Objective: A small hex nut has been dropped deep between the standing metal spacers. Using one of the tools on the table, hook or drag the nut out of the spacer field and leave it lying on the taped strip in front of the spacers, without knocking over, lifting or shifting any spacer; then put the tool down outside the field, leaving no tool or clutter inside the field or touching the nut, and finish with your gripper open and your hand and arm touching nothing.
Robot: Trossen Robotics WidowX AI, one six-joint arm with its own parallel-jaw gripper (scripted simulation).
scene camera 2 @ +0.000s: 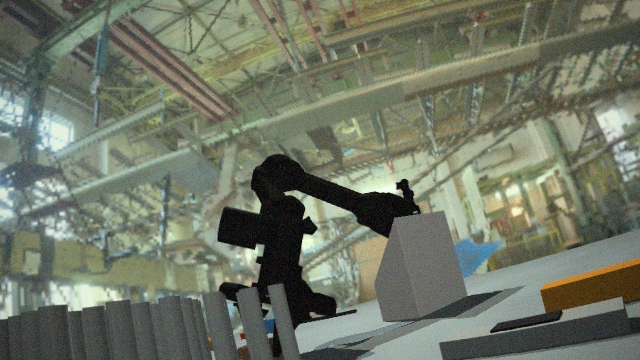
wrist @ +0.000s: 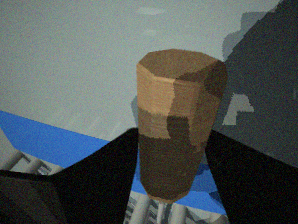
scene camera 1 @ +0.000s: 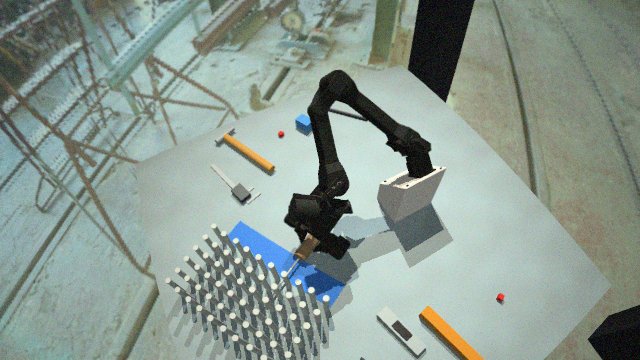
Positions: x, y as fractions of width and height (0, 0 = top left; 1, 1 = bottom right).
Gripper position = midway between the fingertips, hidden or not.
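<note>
Scene camera 1 gives me a sight of my gripper (scene camera 1: 0.48, 0.68). In the wrist view I find my gripper (wrist: 0.58, 0.61) as well.
</note>
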